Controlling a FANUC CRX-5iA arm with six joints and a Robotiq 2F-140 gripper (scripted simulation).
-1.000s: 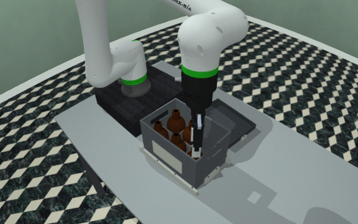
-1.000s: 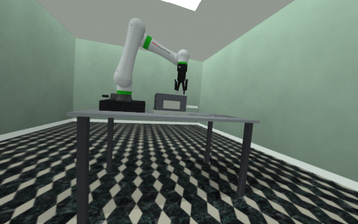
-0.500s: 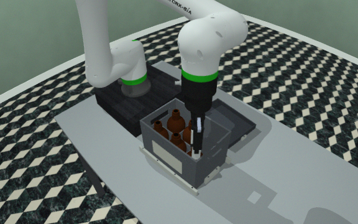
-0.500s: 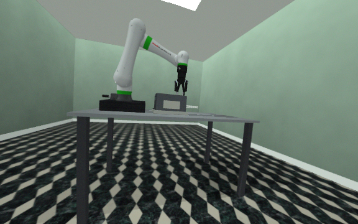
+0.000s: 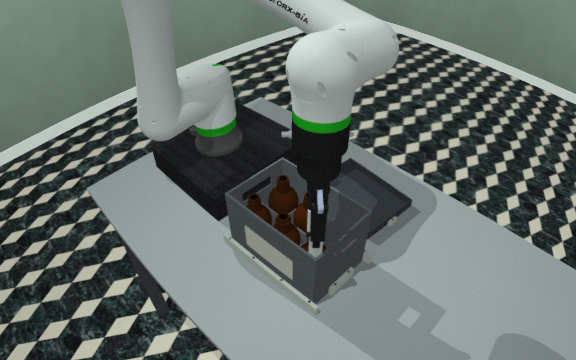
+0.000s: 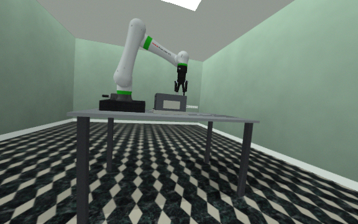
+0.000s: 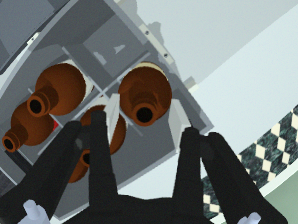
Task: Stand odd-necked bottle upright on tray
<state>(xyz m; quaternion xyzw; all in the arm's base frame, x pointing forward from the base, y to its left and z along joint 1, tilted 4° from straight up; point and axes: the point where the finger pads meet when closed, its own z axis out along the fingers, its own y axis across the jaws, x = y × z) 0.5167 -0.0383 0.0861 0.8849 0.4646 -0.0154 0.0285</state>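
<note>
Now: hand 8 cm past the brown bottle, 2 cm to the left of it and 8 cm above it. Round my hand: glass bottle (19 cm behind, 5 cm to the left, 8 cm below); crate (9 cm behind, 2 cm to the left, 9 cm below); dark grey tray (15 cm behind, 28 cm to the left, 16 cm below).
</note>
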